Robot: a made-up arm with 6 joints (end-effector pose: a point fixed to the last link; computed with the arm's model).
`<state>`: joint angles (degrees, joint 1 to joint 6).
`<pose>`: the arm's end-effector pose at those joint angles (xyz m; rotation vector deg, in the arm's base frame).
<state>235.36 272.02 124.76 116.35 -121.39 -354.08</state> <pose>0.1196 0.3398 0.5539 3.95 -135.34 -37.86</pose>
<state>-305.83 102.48 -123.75 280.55 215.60 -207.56</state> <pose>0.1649 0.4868 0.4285 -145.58 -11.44 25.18</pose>
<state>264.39 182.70 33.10 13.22 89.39 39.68</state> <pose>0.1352 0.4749 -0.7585 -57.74 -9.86 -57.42</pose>
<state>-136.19 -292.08 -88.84 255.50 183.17 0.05</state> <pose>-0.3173 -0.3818 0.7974 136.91 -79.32 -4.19</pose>
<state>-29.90 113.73 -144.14 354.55 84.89 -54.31</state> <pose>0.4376 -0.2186 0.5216 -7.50 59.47 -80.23</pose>
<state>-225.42 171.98 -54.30 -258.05 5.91 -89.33</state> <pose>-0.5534 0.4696 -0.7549 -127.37 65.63 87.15</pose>
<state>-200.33 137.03 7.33 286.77 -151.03 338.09</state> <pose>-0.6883 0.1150 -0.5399 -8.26 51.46 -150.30</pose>
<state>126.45 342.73 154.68 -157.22 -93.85 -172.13</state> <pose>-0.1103 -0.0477 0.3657 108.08 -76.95 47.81</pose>
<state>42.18 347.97 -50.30 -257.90 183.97 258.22</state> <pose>-0.3492 -0.2712 1.0363 -125.86 -78.19 -90.71</pose>
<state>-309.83 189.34 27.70 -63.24 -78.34 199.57</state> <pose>-0.4039 -0.1612 -0.9254 -94.80 -65.58 0.95</pose>
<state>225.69 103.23 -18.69 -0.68 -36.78 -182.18</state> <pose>-0.8779 -0.9671 0.2493 20.39 -44.40 40.57</pose>
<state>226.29 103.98 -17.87 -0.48 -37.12 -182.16</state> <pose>-0.8692 -0.9772 0.2236 20.98 -45.55 41.12</pose>
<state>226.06 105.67 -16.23 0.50 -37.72 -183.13</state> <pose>-0.8758 -0.9737 0.1673 21.58 -48.29 40.15</pose>
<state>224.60 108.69 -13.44 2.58 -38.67 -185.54</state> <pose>-0.9008 -0.9457 0.0679 22.15 -53.30 36.83</pose>
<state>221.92 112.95 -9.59 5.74 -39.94 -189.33</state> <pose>-0.9346 -0.8851 -0.0712 22.54 -60.45 31.03</pose>
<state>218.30 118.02 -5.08 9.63 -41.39 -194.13</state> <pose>-0.9601 -0.7909 -0.2327 22.71 -69.01 23.16</pose>
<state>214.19 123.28 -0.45 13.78 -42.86 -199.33</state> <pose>-0.9632 -0.6739 -0.3930 22.64 -77.96 14.16</pose>
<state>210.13 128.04 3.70 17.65 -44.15 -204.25</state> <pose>-0.9430 -0.5555 -0.5285 22.37 -86.18 5.35</pose>
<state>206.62 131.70 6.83 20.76 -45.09 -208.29</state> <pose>-0.9125 -0.4571 -0.6249 21.96 -92.63 -2.00</pose>
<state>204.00 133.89 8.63 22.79 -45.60 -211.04</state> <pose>-0.8902 -0.3910 -0.6786 21.40 -96.63 -7.02</pose>
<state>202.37 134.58 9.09 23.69 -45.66 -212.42</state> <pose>-0.8876 -0.3579 -0.6944 20.70 -98.09 -9.53</pose>
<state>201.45 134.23 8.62 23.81 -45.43 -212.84</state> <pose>-0.9018 -0.3469 -0.6853 19.90 -97.73 -10.31</pose>
